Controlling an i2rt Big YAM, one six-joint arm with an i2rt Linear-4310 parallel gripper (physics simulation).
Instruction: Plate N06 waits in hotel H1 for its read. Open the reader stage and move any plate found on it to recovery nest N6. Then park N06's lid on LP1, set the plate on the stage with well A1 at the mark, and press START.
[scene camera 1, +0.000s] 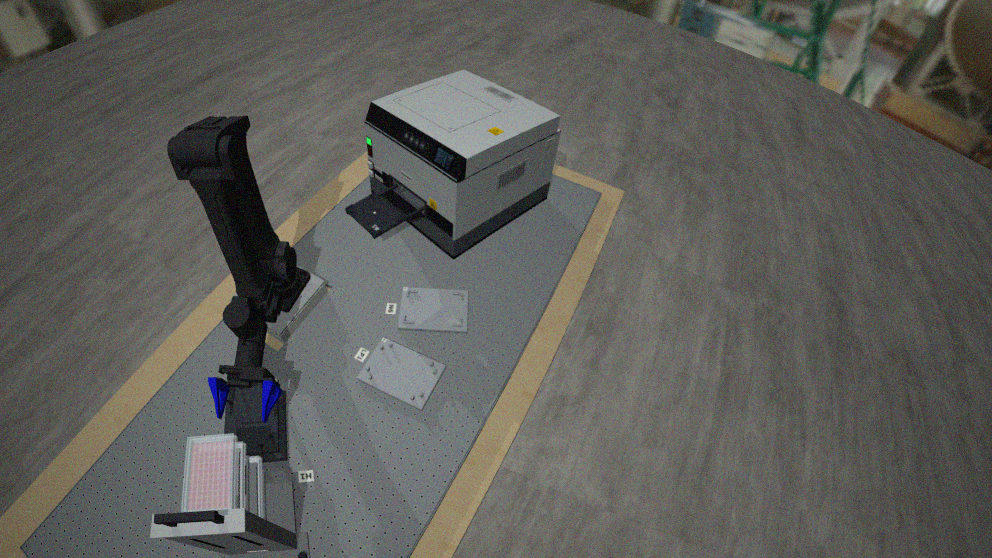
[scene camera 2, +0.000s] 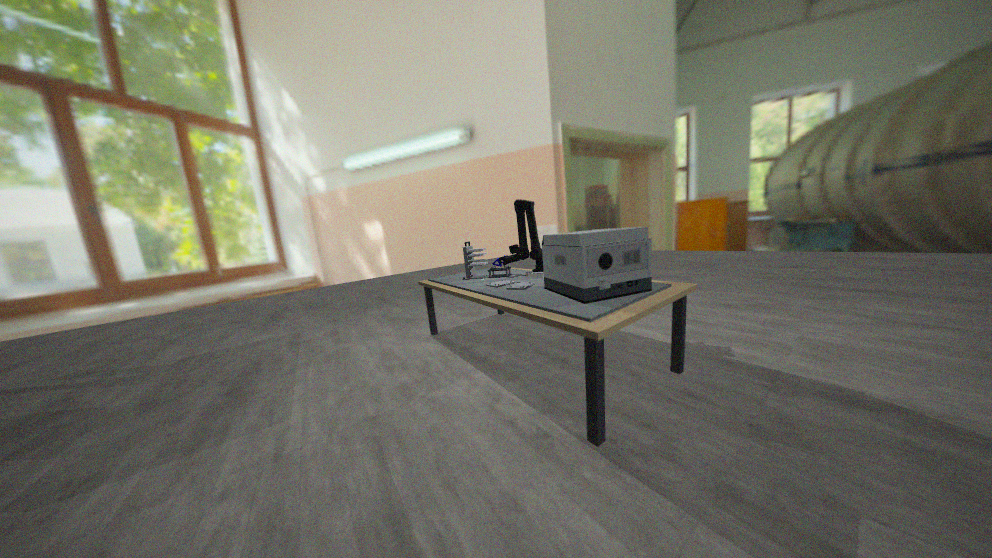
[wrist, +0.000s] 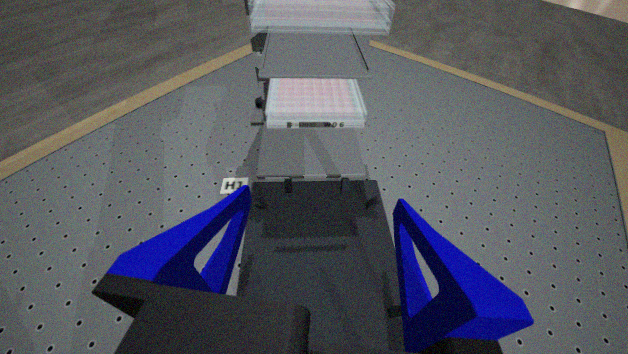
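Seen in the pictures: gripper, fingertip midpoint: (scene camera 1: 241, 420) (scene camera 2: 495, 262) (wrist: 321, 198); arm's base at its link origin: (scene camera 1: 286, 288) (scene camera 2: 542, 270).
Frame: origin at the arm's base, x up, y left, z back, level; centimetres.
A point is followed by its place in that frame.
Note:
My gripper (scene camera 1: 242, 419) {x 7.1, y -35.6, z -13.3 cm} (scene camera 2: 498, 263) {x 7.1, y -35.6, z -13.3 cm} (wrist: 321, 198) {x 7.1, y -35.6, z -13.3 cm} is open and empty, its blue fingers spread wide in front of hotel H1 (scene camera 1: 198, 530) {x 22.0, y -55.6, z -25.2 cm} (scene camera 2: 467, 262) {x 9.6, y -50.5, z -29.6 cm} (wrist: 314, 65) {x 10.2, y -45.4, z -19.1 cm}. In the wrist view the pink, clear-lidded plate N06 (wrist: 316, 99) {x 8.0, y -44.0, z -18.0 cm} lies on a low hotel shelf, beyond the fingertips and centred between them; its label ends in 06. The reader (scene camera 1: 463, 111) {x 27.3, y 50.7, z -28.0 cm} (scene camera 2: 596, 260) {x 15.0, y 65.7, z -47.1 cm} has its dark stage (scene camera 1: 381, 213) {x 6.4, y 27.0, z -14.8 cm} out at the front, with no plate on it. Grey nest N6 (scene camera 1: 433, 309) {x -2.6, y 9.6, z -36.3 cm} and lid place LP1 (scene camera 1: 402, 373) {x -2.8, y -8.9, z -36.0 cm} are bare. The START button cannot be made out.
A higher plate (scene camera 1: 210, 471) (wrist: 320, 15) sits in the hotel above an empty shelf. A dark block-shaped stand (scene camera 1: 267, 433) {x 2.1, y -34.7, z -17.1 cm} (wrist: 310, 212) {x 2.2, y -36.7, z -14.6 cm} lies below the gripper, directly before the hotel. A pale low fixture (scene camera 1: 310, 302) {x -2.0, y -0.2, z -7.1 cm} is partly hidden behind the arm. The H1 tag (scene camera 1: 305, 476) {x -3.8, y -38.5, z -26.1 cm} (wrist: 234, 185) {x -3.8, y -38.3, z -26.2 cm} lies beside the hotel.

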